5 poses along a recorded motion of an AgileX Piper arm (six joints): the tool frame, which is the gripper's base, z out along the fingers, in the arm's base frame.
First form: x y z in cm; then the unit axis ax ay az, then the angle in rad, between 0 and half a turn.
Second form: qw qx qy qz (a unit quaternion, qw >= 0); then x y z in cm. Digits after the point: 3 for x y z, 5 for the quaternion.
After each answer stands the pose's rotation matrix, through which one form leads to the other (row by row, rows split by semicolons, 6 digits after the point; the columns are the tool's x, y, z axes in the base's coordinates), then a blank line. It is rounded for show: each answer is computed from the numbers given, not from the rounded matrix.
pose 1, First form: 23.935, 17.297, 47.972, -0.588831, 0.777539, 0.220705, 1.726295
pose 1, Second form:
0.65005, -0.44745, 0.59085, 0.16771, 23.935, 17.297, 47.972
0.245547 -0.746788 0.618073; -0.310704 0.543325 0.779911; -0.918243 -0.383542 -0.098618

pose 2, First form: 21.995, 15.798, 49.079, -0.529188, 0.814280, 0.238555, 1.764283
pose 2, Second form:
0.63550, -0.40859, 0.62871, 0.18419, 21.995, 15.798, 49.079
0.141605 -0.747866 0.648571; -0.279659 0.598263 0.750914; -0.949599 -0.287712 -0.124431

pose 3, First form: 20.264, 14.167, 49.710, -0.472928, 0.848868, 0.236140, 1.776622
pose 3, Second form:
0.63072, -0.36700, 0.65873, 0.18325, 20.264, 14.167, 49.710
0.064996 -0.714656 0.696449; -0.252345 0.663470 0.704365; -0.965452 -0.221527 -0.137217

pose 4, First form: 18.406, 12.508, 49.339, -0.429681, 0.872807, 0.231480, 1.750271
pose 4, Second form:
0.64089, -0.32984, 0.66999, 0.17769, 18.406, 12.508, 49.339
0.039071 -0.669737 0.741569; -0.214214 0.719268 0.660883; -0.976005 -0.184676 -0.115365

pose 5, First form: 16.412, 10.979, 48.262, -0.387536, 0.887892, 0.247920, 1.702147
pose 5, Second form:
0.65918, -0.29142, 0.66768, 0.18643, 16.412, 10.979, 48.262
0.038881 -0.634941 0.771582; -0.143372 0.760631 0.633154; -0.988905 -0.135241 -0.061459

